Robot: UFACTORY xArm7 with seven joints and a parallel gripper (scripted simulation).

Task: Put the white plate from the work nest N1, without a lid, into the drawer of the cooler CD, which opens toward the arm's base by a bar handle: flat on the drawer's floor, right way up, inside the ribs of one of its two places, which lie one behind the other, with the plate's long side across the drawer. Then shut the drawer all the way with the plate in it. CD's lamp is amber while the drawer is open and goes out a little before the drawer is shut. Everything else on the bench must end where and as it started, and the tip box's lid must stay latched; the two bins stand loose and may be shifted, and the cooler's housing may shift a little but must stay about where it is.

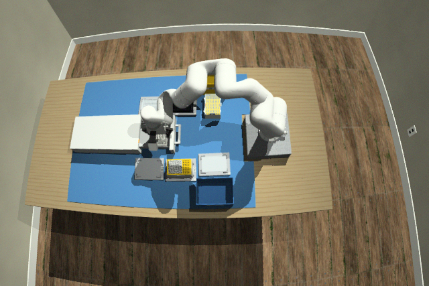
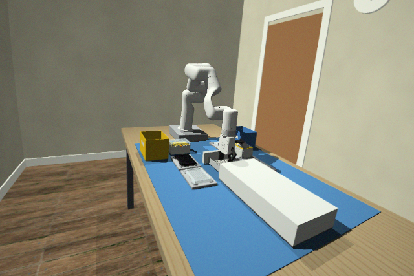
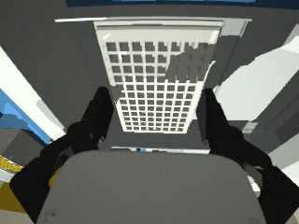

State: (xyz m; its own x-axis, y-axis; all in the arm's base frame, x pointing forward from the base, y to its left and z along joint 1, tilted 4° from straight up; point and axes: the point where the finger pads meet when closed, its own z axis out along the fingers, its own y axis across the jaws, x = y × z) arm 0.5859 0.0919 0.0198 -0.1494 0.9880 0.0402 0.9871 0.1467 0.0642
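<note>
My gripper is now 20 mm above the white plate. Also, from my hand: black plate 90 mm behind, 200 mm to the right, 20 mm below; then grey nest 30 mm ahead, 190 mm to the left, 30 mm below; then drawer 30 mm ahead, 10 mm below.
</note>
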